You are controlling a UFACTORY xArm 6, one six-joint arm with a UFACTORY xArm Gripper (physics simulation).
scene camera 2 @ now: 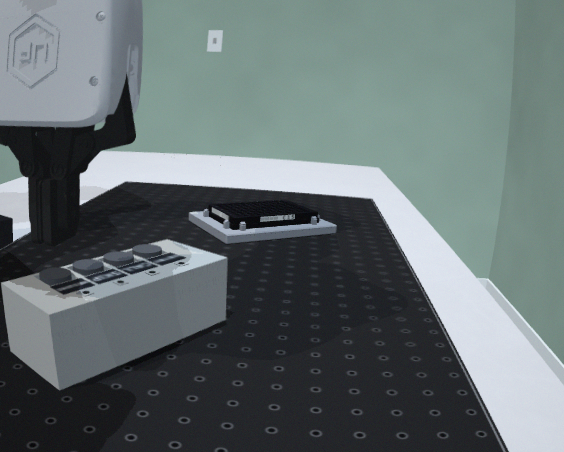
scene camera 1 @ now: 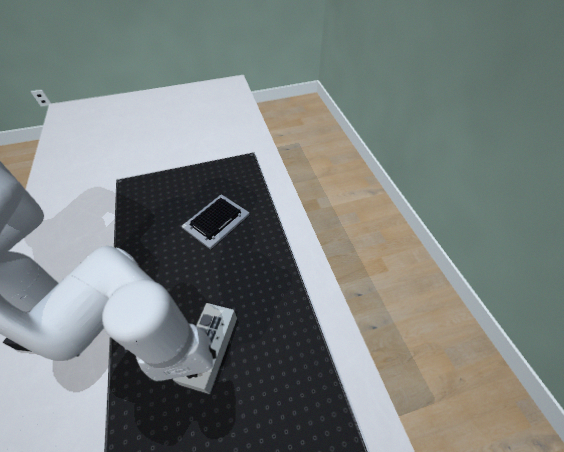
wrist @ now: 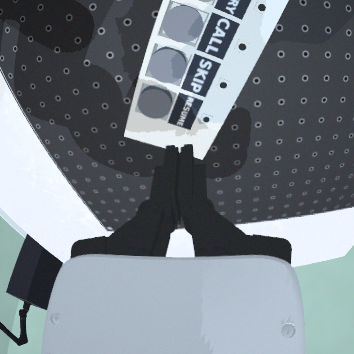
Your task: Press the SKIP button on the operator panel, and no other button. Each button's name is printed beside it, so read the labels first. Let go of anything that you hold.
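Places are measured from the arm's base along level axes (x back, y right, z up), in millimetres.
Pixels of known places: gripper, between the fingertips: [scene camera 2: 54,239] [scene camera 1: 193,369] [wrist: 181,161].
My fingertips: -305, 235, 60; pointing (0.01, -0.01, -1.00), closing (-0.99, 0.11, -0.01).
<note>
Behind a point stands the place of what it marks, as x, y, z.
The operator panel [scene camera 1: 227,340] {-370, 176, -14} [scene camera 2: 160,310] {-362, 188, 1} [wrist: 136,125] {-270, 225, 25} is a pale box with grey round buttons in a row and printed dark labels. In the wrist view the SKIP button [wrist: 166,65] {-305, 182, 28} lies left of the SKIP label [wrist: 201,76] {-325, 195, 25}, between the CALL button [wrist: 182,23] {-321, 157, 28} and the RESUME button [wrist: 155,101] {-291, 207, 28}. In scene camera 2 the SKIP button [scene camera 2: 88,266] {-307, 187, 28} is second from the left. My gripper [scene camera 2: 47,242] {-305, 235, 61} [wrist: 181,161] {-305, 235, 61} is shut and empty, pointing down. Its tips are above button height and overlap the panel's RESUME-end edge in the wrist view. The arm hides part of the panel in scene camera 1.
A black gridded plate [scene camera 1: 215,218] {-402, -180, -8} [scene camera 2: 265,212] {-409, -161, -3} sits on a grey tray [scene camera 1: 211,244] {-376, -97, -16} [scene camera 2: 280,235] {-431, -131, -23} behind the panel on the perforated black mat [scene camera 1: 270,280] {-504, 52, -28} [scene camera 2: 350,300] {-505, 61, -29} [wrist: 310,125] {-434, 283, -28}. A dark box [wrist: 35,270] shows at the wrist view's lower left.
</note>
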